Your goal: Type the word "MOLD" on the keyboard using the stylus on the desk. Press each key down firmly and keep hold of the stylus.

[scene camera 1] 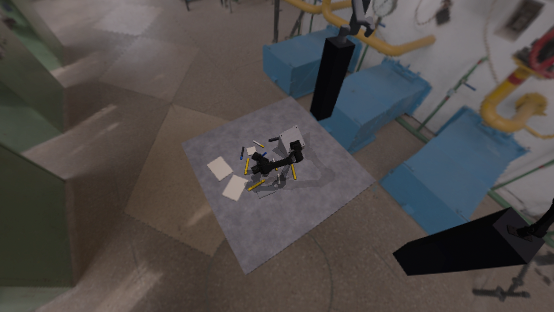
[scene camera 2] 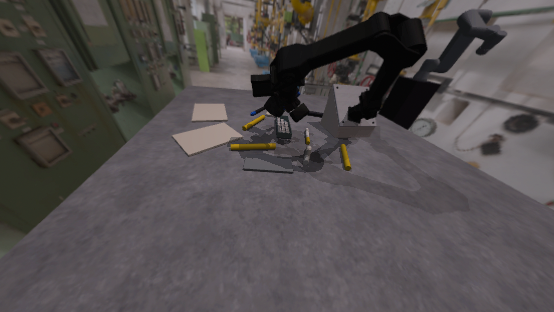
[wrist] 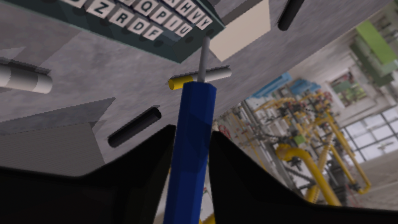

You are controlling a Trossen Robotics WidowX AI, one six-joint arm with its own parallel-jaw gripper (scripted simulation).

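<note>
I see my gripper [scene camera 2: 287, 104]; the wrist view shows the gripper [wrist: 193, 135] as well.
</note>
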